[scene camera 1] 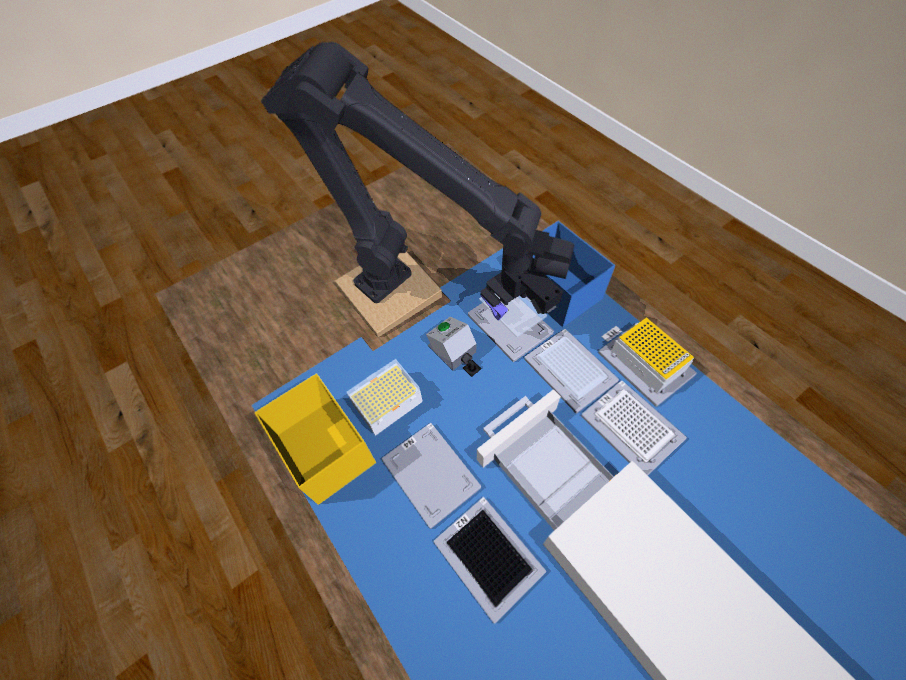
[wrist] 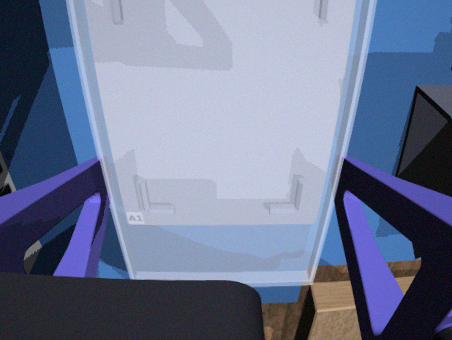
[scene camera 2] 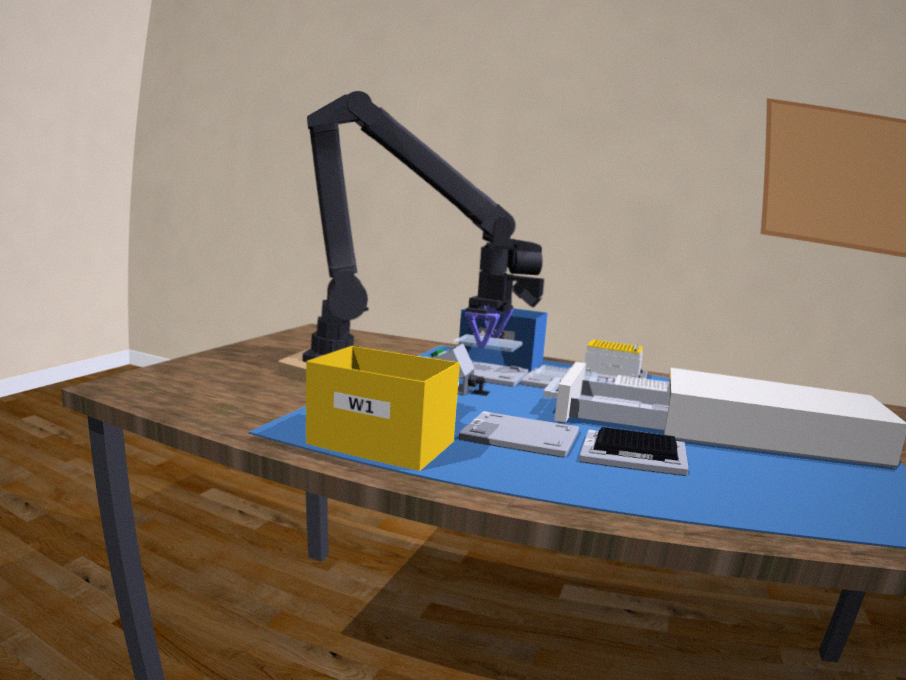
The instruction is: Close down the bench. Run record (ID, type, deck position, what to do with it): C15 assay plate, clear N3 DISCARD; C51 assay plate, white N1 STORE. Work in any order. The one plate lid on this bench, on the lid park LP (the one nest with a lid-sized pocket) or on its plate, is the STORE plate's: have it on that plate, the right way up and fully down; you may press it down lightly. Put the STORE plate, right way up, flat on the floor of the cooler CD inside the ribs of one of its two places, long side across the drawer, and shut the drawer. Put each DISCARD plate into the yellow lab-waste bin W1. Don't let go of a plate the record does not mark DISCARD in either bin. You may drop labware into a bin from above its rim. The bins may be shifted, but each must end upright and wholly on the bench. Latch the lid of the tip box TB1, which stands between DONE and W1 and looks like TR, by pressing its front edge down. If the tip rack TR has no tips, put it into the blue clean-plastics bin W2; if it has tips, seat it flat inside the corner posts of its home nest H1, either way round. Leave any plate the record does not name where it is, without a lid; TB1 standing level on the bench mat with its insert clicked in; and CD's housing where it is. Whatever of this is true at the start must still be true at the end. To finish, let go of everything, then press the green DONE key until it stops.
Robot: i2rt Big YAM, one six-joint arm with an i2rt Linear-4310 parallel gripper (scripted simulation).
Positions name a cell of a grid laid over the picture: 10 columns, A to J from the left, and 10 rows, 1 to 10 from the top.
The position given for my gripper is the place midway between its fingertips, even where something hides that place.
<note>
In view: my gripper (scene camera 2: F6), a yellow bin W1 (scene camera 2: E7), a white cooler CD (scene camera 1: H9), a black plate (scene camera 1: F9), a tip rack TR (scene camera 1: H6), a blue bin W2 (scene camera 1: G4), a clear assay plate (scene camera 1: G6), a clear plate lid (scene camera 1: F5) and a white plate (scene camera 1: H7).
The yellow bin W1 also shows in scene camera 1 (scene camera 1: D7). The white cooler CD also shows in scene camera 2 (scene camera 2: H7). The black plate also shows in scene camera 2 (scene camera 2: G7). The wrist view misses the yellow bin W1: it is out of frame. The wrist view misses the white cooler CD: it is out of frame.
</note>
